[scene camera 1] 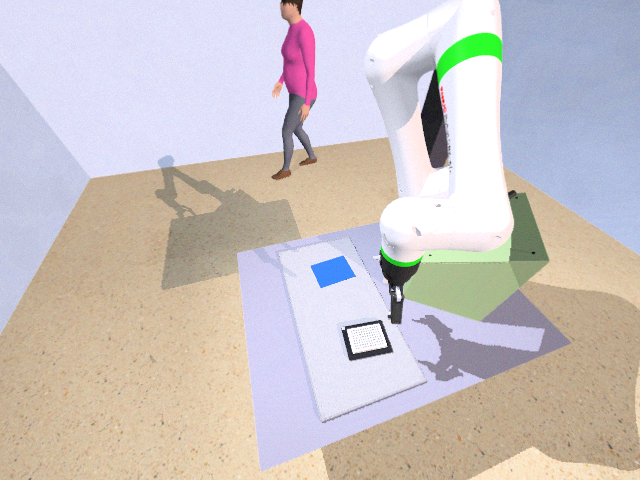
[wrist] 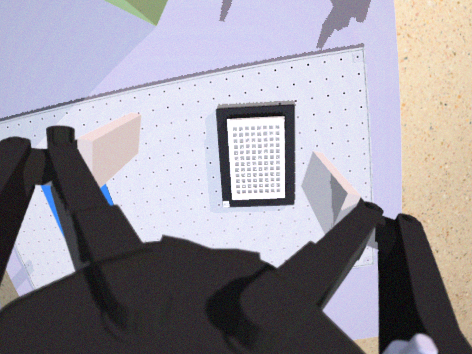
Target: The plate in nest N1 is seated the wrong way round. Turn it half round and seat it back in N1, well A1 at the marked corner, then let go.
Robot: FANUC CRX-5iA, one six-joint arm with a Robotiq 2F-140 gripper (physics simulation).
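The white well plate sits flat in the black nest. A small white mark is on one nest corner, at the lower left in the wrist view. Which corner of the plate holds well A1 is too small to tell. My gripper is open and empty. It hangs above the board. In the wrist view the nest shows between the two pale finger pads, nearer the right one; neither pad touches the plate.
The nest stands on a pale perforated board with a blue rectangle towards its far end. A lilac mat lies under the board. A green pedestal stands beside it. A person is near the back wall.
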